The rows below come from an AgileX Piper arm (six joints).
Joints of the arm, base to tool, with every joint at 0 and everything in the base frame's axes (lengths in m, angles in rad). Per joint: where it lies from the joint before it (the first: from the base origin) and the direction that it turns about. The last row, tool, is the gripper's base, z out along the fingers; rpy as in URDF.
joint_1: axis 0 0 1 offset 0 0 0.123
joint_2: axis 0 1 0 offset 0 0 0
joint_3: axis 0 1 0 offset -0.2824 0 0.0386
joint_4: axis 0.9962 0 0.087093 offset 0.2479 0 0.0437
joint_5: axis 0 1 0 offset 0 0 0
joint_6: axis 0.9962 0 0.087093 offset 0.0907 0 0.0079
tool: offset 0 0 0 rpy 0 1.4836 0
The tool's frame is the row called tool.
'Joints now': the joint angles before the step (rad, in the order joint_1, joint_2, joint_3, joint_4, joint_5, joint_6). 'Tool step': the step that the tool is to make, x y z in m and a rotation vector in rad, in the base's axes. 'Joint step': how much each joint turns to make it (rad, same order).
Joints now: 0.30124 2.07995 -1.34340 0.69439 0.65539 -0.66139
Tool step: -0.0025 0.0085 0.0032 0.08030 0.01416 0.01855
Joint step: 0.00554 0.00075 -0.00006 0.12054 0.03246 -0.08175
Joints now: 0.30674 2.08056 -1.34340 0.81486 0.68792 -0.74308
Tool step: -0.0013 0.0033 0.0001 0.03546 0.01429 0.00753
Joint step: 0.00131 0.00366 0.00030 0.04982 0.02019 -0.03040
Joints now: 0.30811 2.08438 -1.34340 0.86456 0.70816 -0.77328
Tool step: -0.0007 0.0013 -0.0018 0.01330 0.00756 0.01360
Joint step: -0.00014 0.00625 -0.00009 0.02089 0.01345 -0.02307
